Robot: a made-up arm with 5 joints.
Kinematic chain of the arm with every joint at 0, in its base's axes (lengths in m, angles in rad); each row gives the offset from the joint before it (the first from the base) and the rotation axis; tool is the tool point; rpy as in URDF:
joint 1: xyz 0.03 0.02 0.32 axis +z
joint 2: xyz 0 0.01 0.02 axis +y
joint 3: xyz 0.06 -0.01 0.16 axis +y
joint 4: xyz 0.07 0 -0.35 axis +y
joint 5: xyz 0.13 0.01 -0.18 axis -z
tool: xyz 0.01 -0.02 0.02 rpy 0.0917 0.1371 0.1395
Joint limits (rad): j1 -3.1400..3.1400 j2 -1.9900..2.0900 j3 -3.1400..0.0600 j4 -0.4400..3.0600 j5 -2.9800..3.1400
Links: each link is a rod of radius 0.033 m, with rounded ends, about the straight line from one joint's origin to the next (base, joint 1, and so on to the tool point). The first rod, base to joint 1, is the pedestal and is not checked.
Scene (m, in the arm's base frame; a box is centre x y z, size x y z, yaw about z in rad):
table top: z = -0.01
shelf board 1: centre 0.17 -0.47 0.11 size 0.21 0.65 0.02 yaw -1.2
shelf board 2: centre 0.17 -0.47 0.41 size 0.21 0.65 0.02 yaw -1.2
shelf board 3: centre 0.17 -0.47 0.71 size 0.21 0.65 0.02 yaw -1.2
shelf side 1: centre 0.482 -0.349 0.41 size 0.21 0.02 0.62 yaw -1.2
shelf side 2: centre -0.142 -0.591 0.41 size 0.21 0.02 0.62 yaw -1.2
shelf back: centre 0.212 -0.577 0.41 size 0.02 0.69 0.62 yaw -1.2
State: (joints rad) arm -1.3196 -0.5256 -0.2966 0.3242 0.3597
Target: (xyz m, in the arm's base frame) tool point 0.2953 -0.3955 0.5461
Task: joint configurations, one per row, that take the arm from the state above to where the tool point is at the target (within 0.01 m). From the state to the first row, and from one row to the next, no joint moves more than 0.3 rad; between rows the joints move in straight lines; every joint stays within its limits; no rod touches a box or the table.
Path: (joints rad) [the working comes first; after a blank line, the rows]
Joints at the target: -0.9778 -0.7493 -0.6102 0.2229 0.3429
Straight joint move there: touches shelf board 2.

1: -1.3343 -0.6122 -0.2903 0.5799 0.3946
2: -1.3489 -0.6988 -0.2841 0.8357 0.4295
3: -1.3636 -0.7854 -0.2778 1.0914 0.4644
4: -1.3783 -0.8719 -0.2716 1.3472 0.4993
5: -1.3930 -0.9585 -0.2653 1.6029 0.5342
6: -1.4076 -1.0451 -0.2590 1.8587 0.5691
7: -1.1167 -1.3348 -0.3608 1.7224 0.5643
8: -0.8258 -1.6246 -0.4626 1.5861 0.5594
9: -0.8562 -1.4495 -0.4921 1.3134 0.5161
10: -0.8866 -1.2745 -0.5216 1.0408 0.4728
11: -0.9170 -1.0994 -0.5511 0.7682 0.4295
12: -0.9474 -0.9244 -0.5806 0.4955 0.3862
13: -0.9778 -0.7493 -0.6102 0.2229 0.3429

